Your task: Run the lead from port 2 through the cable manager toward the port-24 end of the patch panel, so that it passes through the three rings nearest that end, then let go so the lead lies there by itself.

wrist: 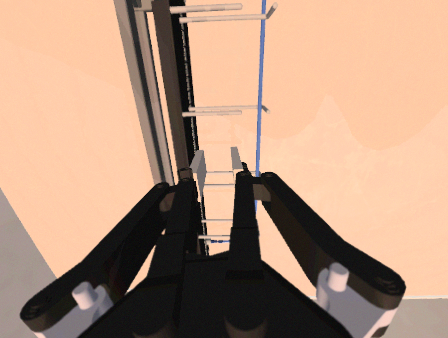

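The blue lead (260, 75) runs nearly straight from the top edge down past the right finger, outside the finger gap. It crosses a top ring (225, 18) and a middle ring (215, 108) of the cable manager close to their bent outer ends; whether it lies inside those bends is hard to tell. My gripper (218, 159) is partly open, with nothing between its fingertips, left of the lead. More ring rods (218, 220) show between the fingers, lower down. The dark patch panel (172, 75) stands left of the rings; its port numbers are not readable.
A grey rail (135, 75) runs along the left side of the panel. The peach table top (350, 75) lies beneath, with grey floor (15, 260) at the lower left. A small blue piece (218, 241) shows low between the fingers.
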